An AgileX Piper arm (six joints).
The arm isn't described. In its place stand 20 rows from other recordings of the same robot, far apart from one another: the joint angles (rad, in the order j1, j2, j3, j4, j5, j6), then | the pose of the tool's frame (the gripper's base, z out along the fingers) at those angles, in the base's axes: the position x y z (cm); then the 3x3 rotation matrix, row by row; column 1 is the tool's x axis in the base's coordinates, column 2 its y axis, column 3 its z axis.
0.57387 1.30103 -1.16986 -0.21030 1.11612 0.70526 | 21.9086 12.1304 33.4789; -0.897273 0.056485 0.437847; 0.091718 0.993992 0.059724; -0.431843 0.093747 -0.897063
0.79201 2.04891 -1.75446 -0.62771 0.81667 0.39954 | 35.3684 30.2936 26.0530; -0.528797 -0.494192 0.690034; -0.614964 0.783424 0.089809; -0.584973 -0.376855 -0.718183
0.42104 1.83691 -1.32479 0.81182 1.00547 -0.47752 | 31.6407 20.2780 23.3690; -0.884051 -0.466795 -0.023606; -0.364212 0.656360 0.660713; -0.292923 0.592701 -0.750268
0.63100 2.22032 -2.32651 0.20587 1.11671 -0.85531 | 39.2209 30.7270 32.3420; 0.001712 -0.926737 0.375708; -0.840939 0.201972 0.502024; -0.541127 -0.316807 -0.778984
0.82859 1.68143 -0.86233 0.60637 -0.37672 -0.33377 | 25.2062 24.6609 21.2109; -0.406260 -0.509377 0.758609; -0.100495 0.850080 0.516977; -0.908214 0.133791 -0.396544
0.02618 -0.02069 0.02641 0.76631 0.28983 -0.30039 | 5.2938 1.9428 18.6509; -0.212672 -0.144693 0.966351; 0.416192 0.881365 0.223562; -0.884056 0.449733 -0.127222
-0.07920 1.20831 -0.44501 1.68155 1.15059 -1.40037 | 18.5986 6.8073 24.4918; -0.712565 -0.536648 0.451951; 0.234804 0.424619 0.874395; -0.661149 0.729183 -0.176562
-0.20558 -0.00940 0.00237 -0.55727 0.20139 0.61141 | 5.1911 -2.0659 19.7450; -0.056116 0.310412 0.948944; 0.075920 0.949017 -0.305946; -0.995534 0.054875 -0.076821
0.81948 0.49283 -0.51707 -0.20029 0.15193 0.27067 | 7.5122 7.6411 33.6956; -0.077034 -0.706192 0.703817; 0.023783 0.704412 0.709393; -0.996745 0.071386 -0.037468
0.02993 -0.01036 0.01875 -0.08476 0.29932 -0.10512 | 5.4287 -0.0647 18.0539; -0.212850 -0.045742 0.976014; -0.191453 0.981493 0.004246; -0.958144 -0.185957 -0.217668
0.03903 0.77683 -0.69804 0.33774 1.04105 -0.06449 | 12.1732 3.0794 29.8901; -0.860423 -0.095250 0.500599; 0.072768 0.949342 0.305705; -0.504358 0.299463 -0.809904
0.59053 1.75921 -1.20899 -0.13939 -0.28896 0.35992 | 34.2303 23.3791 28.4859; -0.274360 -0.540982 0.795025; 0.085926 0.809651 0.580587; -0.957780 0.227603 -0.175652
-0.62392 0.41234 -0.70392 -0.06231 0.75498 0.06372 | 5.1443 -4.1816 35.1385; -0.286108 0.621255 0.729510; 0.228495 0.783607 -0.577711; -0.930555 0.001402 -0.366150
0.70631 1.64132 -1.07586 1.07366 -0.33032 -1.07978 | 30.1403 22.3036 27.8973; -0.224056 -0.422822 0.878078; -0.228646 0.898643 0.374382; -0.947375 -0.116886 -0.298023
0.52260 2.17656 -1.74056 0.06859 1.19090 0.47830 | 37.7170 22.3942 17.7359; -0.999797 -0.019697 -0.004179; -0.019945 0.997274 0.071047; 0.002768 0.071116 -0.997464
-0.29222 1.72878 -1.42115 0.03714 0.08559 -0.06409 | 40.1156 -12.0379 33.5027; -0.296055 0.277263 0.914044; 0.060781 0.960472 -0.271659; -0.953235 -0.024869 -0.301205
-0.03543 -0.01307 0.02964 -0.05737 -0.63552 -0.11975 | 3.5023 0.1858 25.6510; 0.637437 0.116393 0.761660; -0.187778 0.982186 0.007060; -0.747270 -0.147524 0.647938
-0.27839 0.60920 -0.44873 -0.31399 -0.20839 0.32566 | 12.8792 -3.0763 33.1174; 0.123900 0.211089 0.969582; -0.016691 0.977416 -0.210662; -0.992154 0.009918 0.124625
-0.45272 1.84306 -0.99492 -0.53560 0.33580 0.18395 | 31.1935 -16.8748 14.9695; -0.902284 0.228568 0.365569; 0.087013 0.926998 -0.364833; -0.422271 -0.297373 -0.856304
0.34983 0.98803 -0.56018 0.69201 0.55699 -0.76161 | 15.9465 9.0853 25.6269; -0.577667 -0.638732 0.508254; -0.359082 0.758017 0.544491; -0.733049 0.132029 -0.667239
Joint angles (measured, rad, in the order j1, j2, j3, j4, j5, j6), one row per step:
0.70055 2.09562 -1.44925 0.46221 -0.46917 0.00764
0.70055 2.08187 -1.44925 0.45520 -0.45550 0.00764
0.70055 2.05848 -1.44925 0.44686 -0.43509 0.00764
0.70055 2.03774 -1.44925 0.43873 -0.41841 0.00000
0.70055 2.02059 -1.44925 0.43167 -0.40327 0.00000
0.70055 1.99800 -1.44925 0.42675 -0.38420 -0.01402
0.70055 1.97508 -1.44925 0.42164 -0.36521 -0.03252
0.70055 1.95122 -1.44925 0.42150 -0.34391 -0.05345
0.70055 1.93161 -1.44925 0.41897 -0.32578 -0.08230
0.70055 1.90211 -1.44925 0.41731 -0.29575 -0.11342
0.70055 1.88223 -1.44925 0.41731 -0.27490 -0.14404
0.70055 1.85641 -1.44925 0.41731 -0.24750 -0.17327
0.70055 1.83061 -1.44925 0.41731 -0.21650 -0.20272
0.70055 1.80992 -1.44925 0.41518 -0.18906 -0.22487
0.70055 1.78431 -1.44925 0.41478 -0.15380 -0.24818
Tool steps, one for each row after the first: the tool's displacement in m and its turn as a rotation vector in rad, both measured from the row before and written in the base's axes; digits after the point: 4 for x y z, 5 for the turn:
-0.0015 -0.0003 0.0057 -0.00117 -0.00294 0.00883
-0.0026 -0.0009 0.0098 0.00121 -0.00555 0.01190
-0.0024 -0.0009 0.0087 -0.00567 -0.01042 0.01113
-0.0022 -0.0008 0.0071 -0.00024 -0.00468 0.00896
-0.0029 -0.0014 0.0092 -0.00916 -0.01166 0.01085
-0.0031 -0.0015 0.0093 -0.01300 -0.01466 0.01119
-0.0033 -0.0018 0.0094 -0.01216 -0.01215 0.01008
-0.0029 -0.0015 0.0077 -0.02183 -0.01734 0.01057
-0.0046 -0.0025 0.0112 -0.02238 -0.01651 0.01486
-0.0033 -0.0018 0.0074 -0.02263 -0.01558 0.01077
-0.0044 -0.0025 0.0094 -0.02083 -0.01457 0.01320
-0.0047 -0.0025 0.0090 -0.02282 -0.01233 0.01474
-0.0040 -0.0021 0.0069 -0.01999 -0.00873 0.01341
-0.0052 -0.0027 0.0083 -0.02050 -0.00648 0.01624

